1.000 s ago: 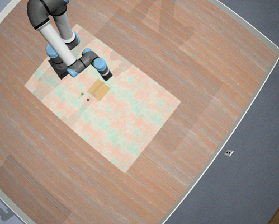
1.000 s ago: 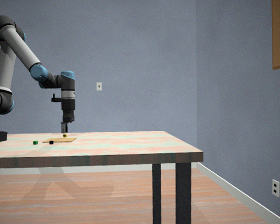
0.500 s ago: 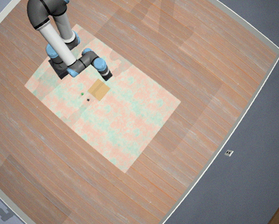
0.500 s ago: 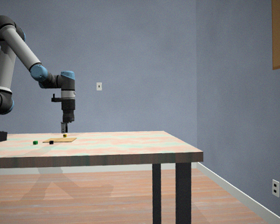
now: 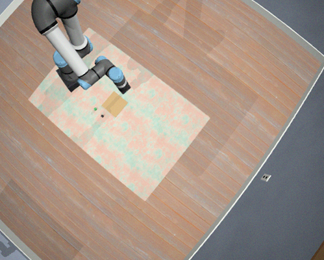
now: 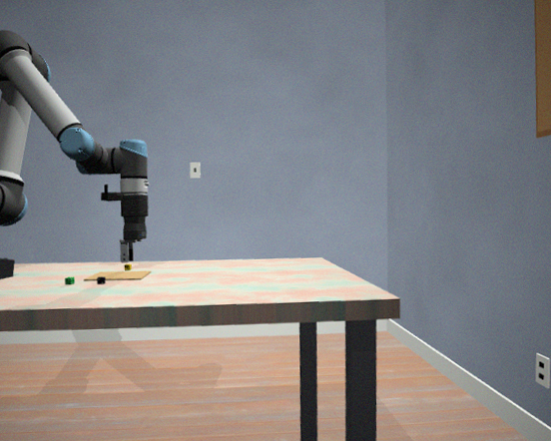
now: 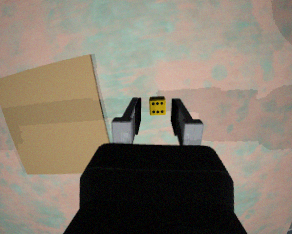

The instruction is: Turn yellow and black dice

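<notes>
My hand is 30 mm above the yellow die. The rest, counted from my hand: black die 10 mm ahead, 250 mm to the right, 30 mm below; tan mat 10 mm ahead, 130 mm to the right, 40 mm below; green die 70 mm behind, 250 mm to the right, 30 mm below.
</notes>
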